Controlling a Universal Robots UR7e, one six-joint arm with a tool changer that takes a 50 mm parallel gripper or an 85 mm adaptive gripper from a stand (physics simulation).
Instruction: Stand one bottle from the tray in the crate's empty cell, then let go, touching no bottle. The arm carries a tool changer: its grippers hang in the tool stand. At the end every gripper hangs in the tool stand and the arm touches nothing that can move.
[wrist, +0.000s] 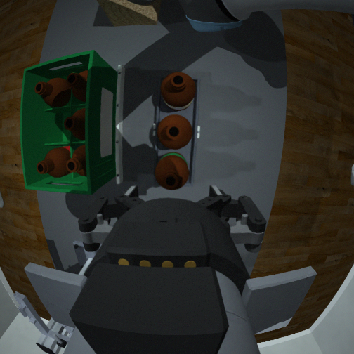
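My gripper (173, 192), the adaptive one with two jointed fingers, is open and empty, its tips apart just below the tray in the view. Three brown bottles (178, 90) (174, 131) (171, 172) stand in a row in the dark tray (195, 112); the nearest has a green band and lies between and beyond the fingertips in the view. The green crate (31, 120) at the left holds several brown bottles. Its middle cell on the left side (52, 126) shows no bottle. The lower parts of the bottles in the crate's right column are hidden by its wall.
A pale rail (119, 150) runs along the crate's right side. A speckled tan block (131, 12) and part of the arm with a blue ring (214, 24) are at the top. Pale metal parts (50, 330), perhaps of the tool stand, show at the lower left.
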